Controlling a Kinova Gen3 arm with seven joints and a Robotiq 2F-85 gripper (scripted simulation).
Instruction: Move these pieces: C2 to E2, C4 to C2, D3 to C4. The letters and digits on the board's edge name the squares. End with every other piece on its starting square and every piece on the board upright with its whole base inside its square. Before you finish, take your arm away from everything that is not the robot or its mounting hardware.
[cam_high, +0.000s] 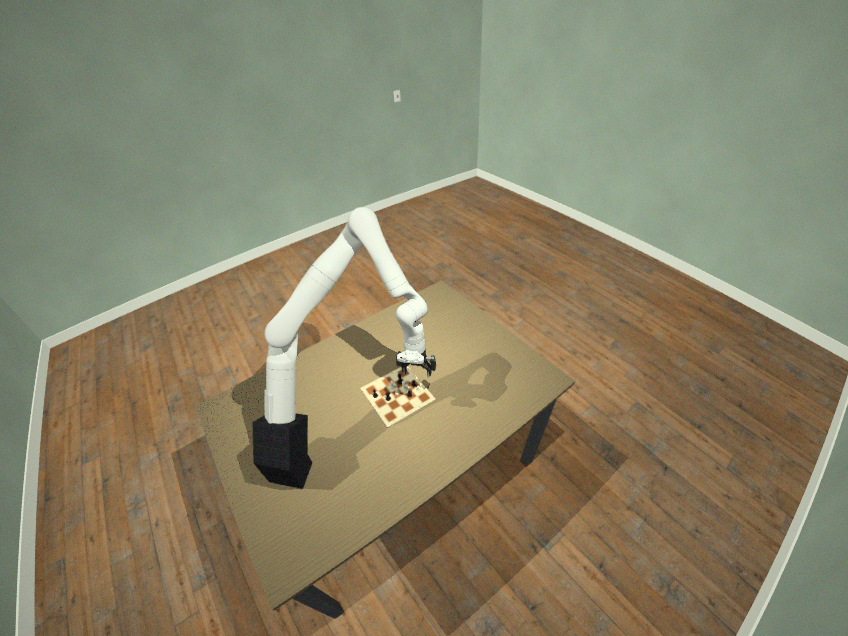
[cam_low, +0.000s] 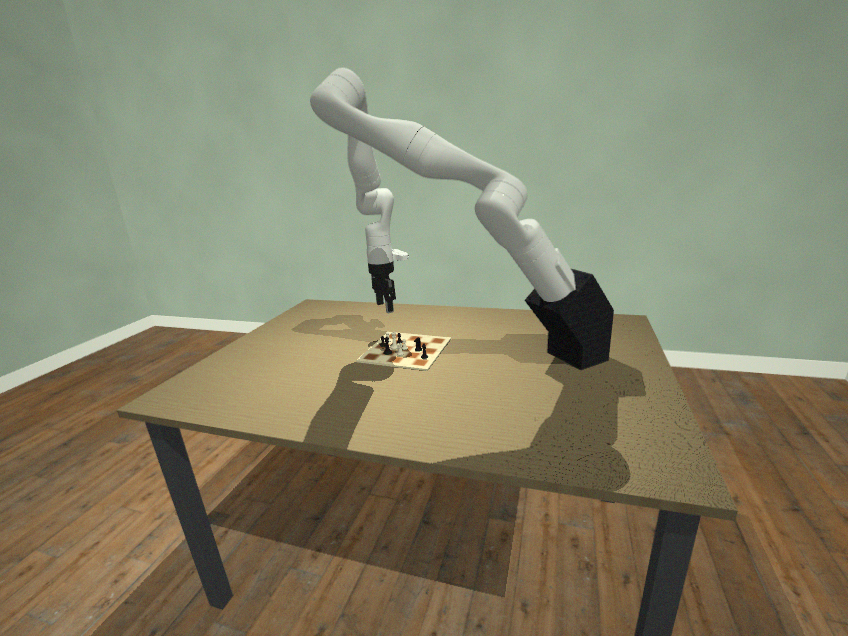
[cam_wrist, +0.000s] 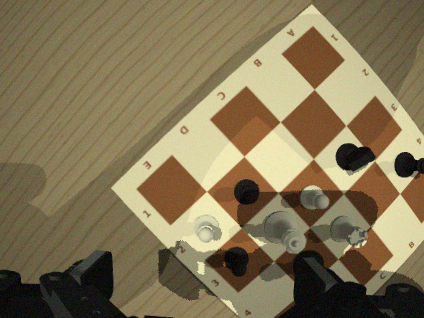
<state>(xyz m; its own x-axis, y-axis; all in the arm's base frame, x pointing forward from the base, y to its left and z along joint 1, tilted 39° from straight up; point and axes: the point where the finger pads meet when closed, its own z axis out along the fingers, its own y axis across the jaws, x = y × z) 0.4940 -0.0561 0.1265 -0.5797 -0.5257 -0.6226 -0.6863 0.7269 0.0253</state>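
The chessboard lies 80 mm behind my hand, 30 mm to the left of it and 120 mm below it. The rest, counted from my hand: black knight 120 mm behind, 30 mm to the left, 100 mm below.
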